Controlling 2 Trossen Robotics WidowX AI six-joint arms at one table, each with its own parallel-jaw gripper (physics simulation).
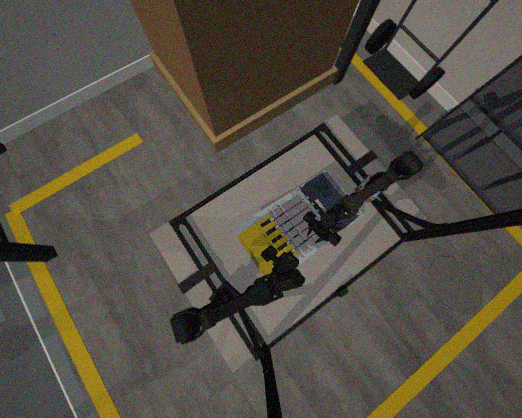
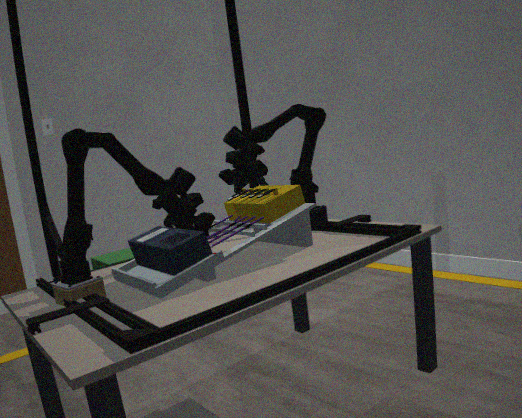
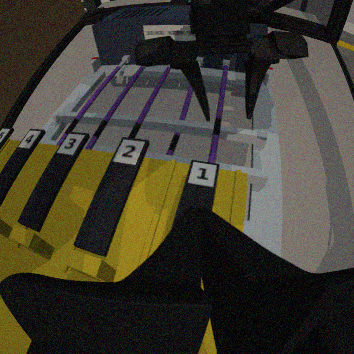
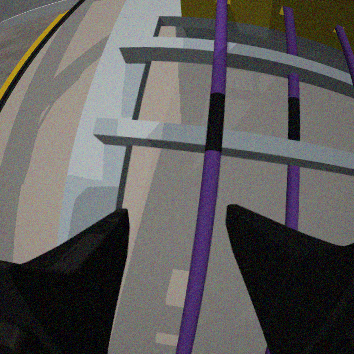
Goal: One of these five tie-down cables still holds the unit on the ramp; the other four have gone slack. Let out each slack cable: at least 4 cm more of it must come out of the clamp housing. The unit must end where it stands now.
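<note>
A yellow clamp housing [image 1: 255,238] [image 2: 272,203] [image 3: 154,197] sits at the top of a grey ramp [image 2: 292,228] [image 3: 267,147]. It carries five black levers, numbered 1 to 5. Purple cables run from it down to the dark blue unit [image 1: 323,188] [image 2: 170,249] [image 3: 119,38]. My left gripper [image 1: 269,253] [image 2: 251,182] [image 3: 195,216] is shut and empty, its tip over lever 1 [image 3: 202,173]. My right gripper [image 1: 321,232] [image 3: 228,119] [image 4: 177,216] is open and low over the ramp, its fingers on either side of cable 1 [image 3: 219,102] [image 4: 204,218]. Cable 2 [image 3: 185,105] [image 4: 292,182] lies beside it.
A tall brown crate [image 1: 259,62] stands behind the table. A green block [image 2: 112,257] lies behind the unit. A black frame [image 1: 251,174] [image 2: 309,278] borders the table top, and a pole [image 2: 239,62] rises behind the housing. A hand truck [image 1: 396,70] stands at the back right.
</note>
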